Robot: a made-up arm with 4 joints. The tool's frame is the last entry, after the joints. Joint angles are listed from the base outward. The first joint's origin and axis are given. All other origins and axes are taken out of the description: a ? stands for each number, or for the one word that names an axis. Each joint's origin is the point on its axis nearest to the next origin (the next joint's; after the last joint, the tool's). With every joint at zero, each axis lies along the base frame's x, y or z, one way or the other. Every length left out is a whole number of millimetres.
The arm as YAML. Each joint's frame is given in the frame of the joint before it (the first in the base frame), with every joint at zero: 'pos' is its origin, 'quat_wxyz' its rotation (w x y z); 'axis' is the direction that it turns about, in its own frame. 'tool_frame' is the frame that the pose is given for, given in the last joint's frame.
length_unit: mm
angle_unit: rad
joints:
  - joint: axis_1
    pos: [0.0, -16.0, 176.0]
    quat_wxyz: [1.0, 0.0, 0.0, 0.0]
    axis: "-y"
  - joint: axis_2
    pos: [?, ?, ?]
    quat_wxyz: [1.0, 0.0, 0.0, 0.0]
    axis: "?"
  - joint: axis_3
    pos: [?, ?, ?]
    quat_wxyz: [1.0, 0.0, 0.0, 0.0]
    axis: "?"
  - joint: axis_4
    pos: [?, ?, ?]
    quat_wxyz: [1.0, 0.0, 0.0, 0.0]
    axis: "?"
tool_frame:
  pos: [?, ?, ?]
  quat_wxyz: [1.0, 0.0, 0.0, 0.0]
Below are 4 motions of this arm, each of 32 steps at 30 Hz.
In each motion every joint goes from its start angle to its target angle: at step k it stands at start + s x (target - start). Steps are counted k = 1, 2, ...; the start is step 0. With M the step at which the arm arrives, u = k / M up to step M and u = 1 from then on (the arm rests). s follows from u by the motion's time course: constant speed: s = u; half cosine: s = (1 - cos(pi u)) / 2; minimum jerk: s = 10 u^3 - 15 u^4 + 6 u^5.
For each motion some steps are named. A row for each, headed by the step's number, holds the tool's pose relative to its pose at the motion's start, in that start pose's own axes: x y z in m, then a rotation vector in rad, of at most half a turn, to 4 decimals.
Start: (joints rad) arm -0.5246 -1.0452 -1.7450 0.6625
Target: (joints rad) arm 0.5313 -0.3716 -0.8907 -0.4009
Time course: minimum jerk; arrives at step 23
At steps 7, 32:
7: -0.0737 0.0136 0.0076 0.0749 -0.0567 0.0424
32: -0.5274 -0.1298 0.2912 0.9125 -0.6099 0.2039

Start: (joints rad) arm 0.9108 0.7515 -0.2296 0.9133
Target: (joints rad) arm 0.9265 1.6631 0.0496 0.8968
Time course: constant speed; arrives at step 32
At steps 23, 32:
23: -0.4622 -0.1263 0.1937 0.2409 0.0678 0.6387
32: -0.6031 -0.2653 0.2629 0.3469 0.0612 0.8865

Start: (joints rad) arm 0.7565 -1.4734 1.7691 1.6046
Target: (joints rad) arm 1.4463 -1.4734 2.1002 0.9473
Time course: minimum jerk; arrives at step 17
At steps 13, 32:
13: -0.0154 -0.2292 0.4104 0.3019 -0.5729 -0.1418
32: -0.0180 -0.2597 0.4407 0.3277 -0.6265 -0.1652

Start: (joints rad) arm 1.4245 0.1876 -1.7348 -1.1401
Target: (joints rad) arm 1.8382 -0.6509 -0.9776 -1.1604
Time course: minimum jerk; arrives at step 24
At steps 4, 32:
4: -0.0049 -0.0031 0.0231 0.0345 -0.0280 -0.0048
32: -0.4362 -0.1317 0.2398 0.6476 -0.9298 0.0341

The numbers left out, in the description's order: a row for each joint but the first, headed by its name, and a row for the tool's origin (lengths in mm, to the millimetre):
axis_2: xyz -338.0 0.0 -85.0, axis +x
axis_3: xyz 0.0 29.0 -52.0, axis +z
axis_4: xyz -51.0 749.0 0.0, axis +y
tool: xyz 80.0 0.0 90.0

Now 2 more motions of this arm.
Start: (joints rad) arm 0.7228 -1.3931 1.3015 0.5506
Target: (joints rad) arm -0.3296 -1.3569 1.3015 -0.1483
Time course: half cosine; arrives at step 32
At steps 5, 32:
5: -0.0679 0.0031 -0.0218 -0.0212 -0.0404 0.0584
32: -0.9916 -0.5345 -0.2982 -0.0044 -0.6094 1.0713

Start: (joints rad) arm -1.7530 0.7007 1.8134 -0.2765
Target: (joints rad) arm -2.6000 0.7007 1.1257 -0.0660
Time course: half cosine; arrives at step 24
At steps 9, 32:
9: 0.3796 -0.0893 0.1127 0.1012 0.0367 -0.4169
32: 0.9171 -0.7574 0.2733 0.4636 0.2445 -1.3097

